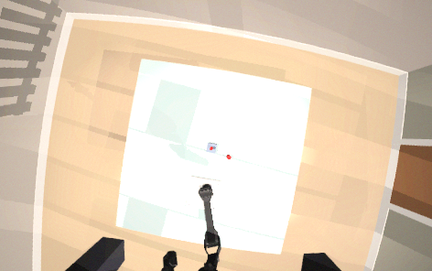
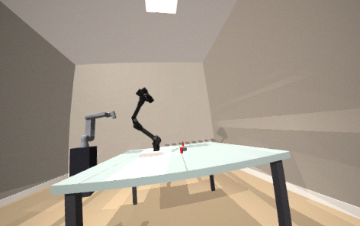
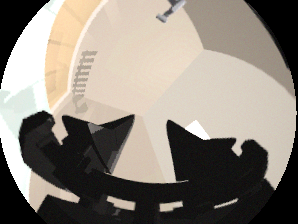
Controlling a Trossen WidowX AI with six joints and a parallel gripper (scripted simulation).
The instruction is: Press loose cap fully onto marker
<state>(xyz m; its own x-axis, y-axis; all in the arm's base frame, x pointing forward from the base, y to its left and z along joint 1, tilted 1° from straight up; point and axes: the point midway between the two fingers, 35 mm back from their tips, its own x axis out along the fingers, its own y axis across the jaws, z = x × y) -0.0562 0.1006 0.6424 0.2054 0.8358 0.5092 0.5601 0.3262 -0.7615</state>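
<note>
Now: the red cap 270 mm ahead of my gripper tip, 260 mm to the right of it and 670 mm below it. The rest, counted from my gripper tip: holder block 330 mm ahead, 140 mm to the right, 680 mm below; then red marker 330 mm ahead, 140 mm to the right, 620 mm below.
</note>
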